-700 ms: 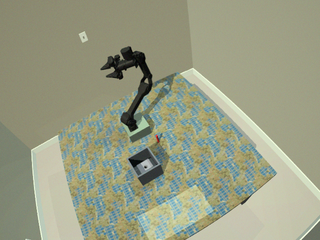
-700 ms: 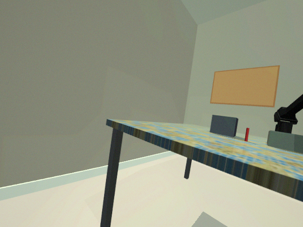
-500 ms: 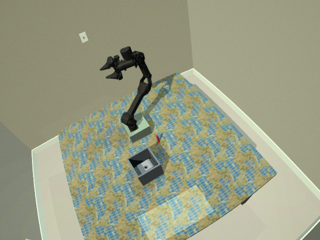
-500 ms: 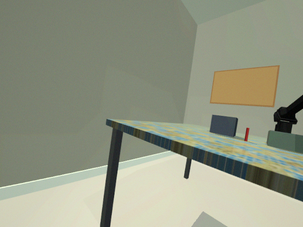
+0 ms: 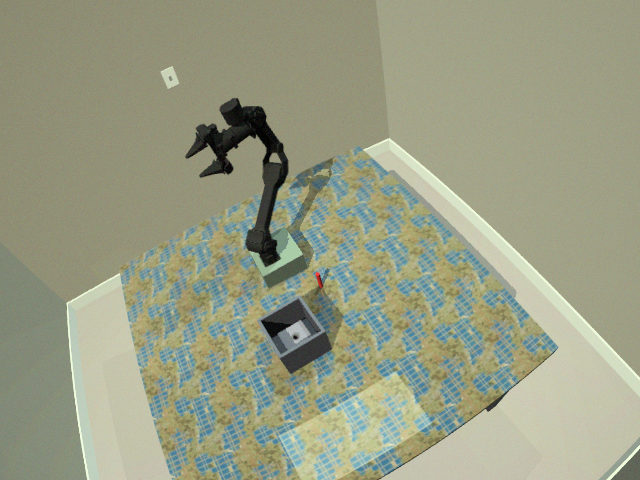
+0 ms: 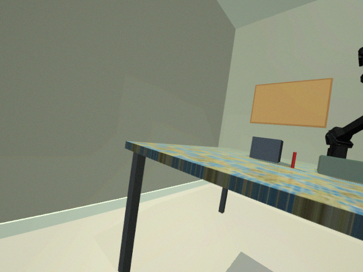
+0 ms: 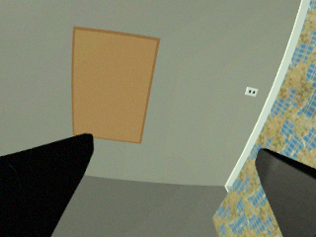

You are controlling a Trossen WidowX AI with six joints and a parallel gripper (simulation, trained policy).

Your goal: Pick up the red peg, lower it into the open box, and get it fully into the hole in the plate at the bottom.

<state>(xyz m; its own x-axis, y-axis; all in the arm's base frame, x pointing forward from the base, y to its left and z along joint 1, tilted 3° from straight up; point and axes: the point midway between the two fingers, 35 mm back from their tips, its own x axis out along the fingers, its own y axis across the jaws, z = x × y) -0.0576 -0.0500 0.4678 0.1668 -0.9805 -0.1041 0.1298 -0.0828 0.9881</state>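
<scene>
Now: gripper tip 220 mm short of the red peg, 220 mm to the right of it and 500 mm above it. Round my gripper tip: light plate (380 mm ahead, 50 mm to the left, 490 mm below).
</scene>
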